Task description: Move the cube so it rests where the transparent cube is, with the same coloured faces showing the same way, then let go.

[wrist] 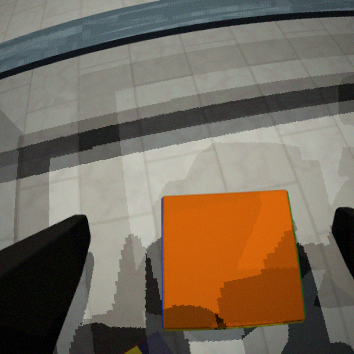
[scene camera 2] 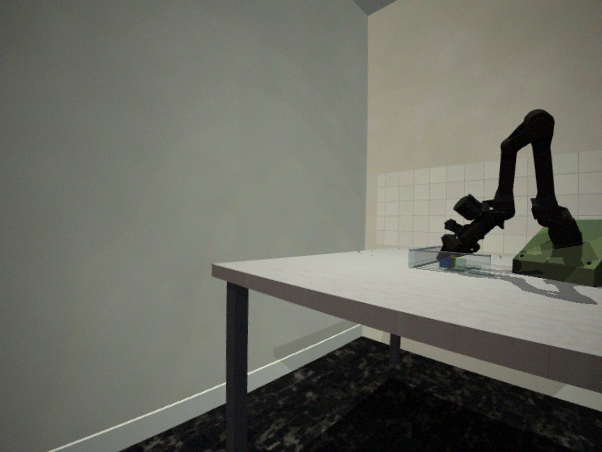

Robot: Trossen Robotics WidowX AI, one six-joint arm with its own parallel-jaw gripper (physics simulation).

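Seen in the pictures: gripper, fingertip midpoint: (wrist: 214, 224); arm's base, link origin: (scene camera 2: 568, 240).
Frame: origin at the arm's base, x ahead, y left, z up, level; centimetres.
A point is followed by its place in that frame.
The solid cube (scene camera 2: 444, 262) (wrist: 230, 255) stands in a clear-walled tray (scene camera 2: 419, 258) @[y 22.7, x 34.7, z -7.6 cm] (wrist: 150, 32) @[y 12.7, x 38.3, z -4.9 cm]. In the wrist view its orange face points up, with thin slivers of blue at its left edge, green at its right and yellow at its lower edge. The transparent cube (scene camera 2: 460, 263) shows pale green beside it in the scene view; in the wrist view a see-through yellow and purple corner shows at the bottom edge. My gripper (scene camera 2: 442, 255) @[y 10.8, x 32.5, z -8.2 cm] (wrist: 214, 224) @[y 10.8, x 32.5, z -8.2 cm] is open, its fingers standing apart to the left and right of the solid cube with gaps on both sides.
The tray stands on the pale table (scene camera 2: 350, 280) @[y 57.6, x 32.0, z -10.8 cm], and its wall crosses the top of the wrist view. The green base block (scene camera 2: 537, 270) @[y 6.9, x 5.9, z -8.9 cm] of the arm stands at the right. A tiled wall (scene camera 2: 420, 200) rises behind the table. Dark arm shadows fall around the cube.
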